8 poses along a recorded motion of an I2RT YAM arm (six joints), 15 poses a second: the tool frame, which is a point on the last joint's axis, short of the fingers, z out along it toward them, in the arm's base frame.
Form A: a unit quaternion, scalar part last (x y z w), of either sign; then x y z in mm.
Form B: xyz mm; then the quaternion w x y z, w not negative. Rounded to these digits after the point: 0 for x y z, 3 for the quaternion.
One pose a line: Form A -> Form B
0.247 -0.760 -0.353 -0.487 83 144 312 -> 83 144 312 0.487 -0.247 0.760 0.353
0.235 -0.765 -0.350 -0.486 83 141 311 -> 83 141 311 0.486 -0.235 0.765 0.350
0.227 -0.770 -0.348 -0.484 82 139 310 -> 82 139 310 0.484 -0.227 0.770 0.348
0.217 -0.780 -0.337 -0.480 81 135 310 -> 81 135 310 0.480 -0.217 0.780 0.337
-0.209 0.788 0.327 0.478 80 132 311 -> 80 132 311 0.478 -0.209 0.788 0.327
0.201 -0.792 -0.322 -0.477 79 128 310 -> 79 128 310 0.477 -0.201 0.792 0.322
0.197 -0.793 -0.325 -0.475 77 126 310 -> 77 126 310 0.475 -0.197 0.793 0.325
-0.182 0.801 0.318 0.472 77 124 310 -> 77 124 310 0.472 -0.182 0.801 0.318
